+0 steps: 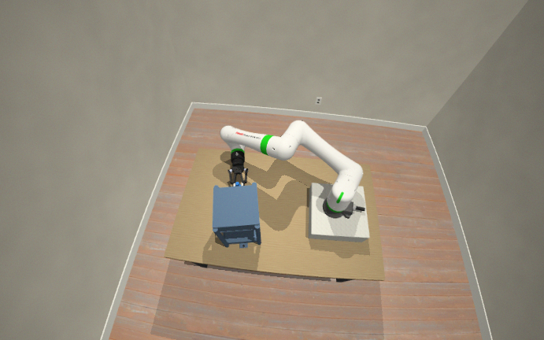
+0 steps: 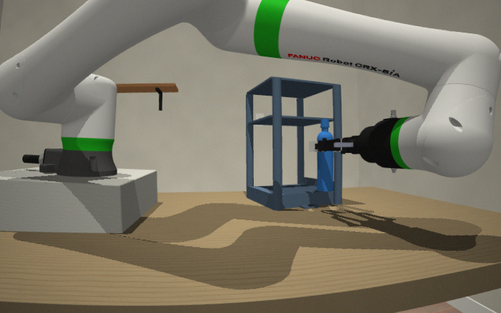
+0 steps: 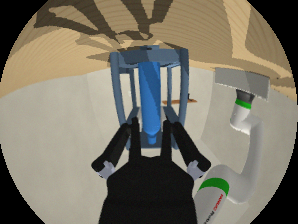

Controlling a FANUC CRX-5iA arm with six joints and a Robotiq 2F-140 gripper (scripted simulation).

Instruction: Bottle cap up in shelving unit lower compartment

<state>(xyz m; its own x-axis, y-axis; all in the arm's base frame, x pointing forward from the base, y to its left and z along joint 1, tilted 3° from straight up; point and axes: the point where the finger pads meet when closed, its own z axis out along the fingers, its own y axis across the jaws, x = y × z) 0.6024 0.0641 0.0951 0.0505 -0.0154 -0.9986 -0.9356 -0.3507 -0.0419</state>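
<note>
The shelving unit is 7 cm behind my hand, 18 cm to the left of it and 1 cm above it. The rest, counted from my hand: blue bottle: 1 cm above.
</note>
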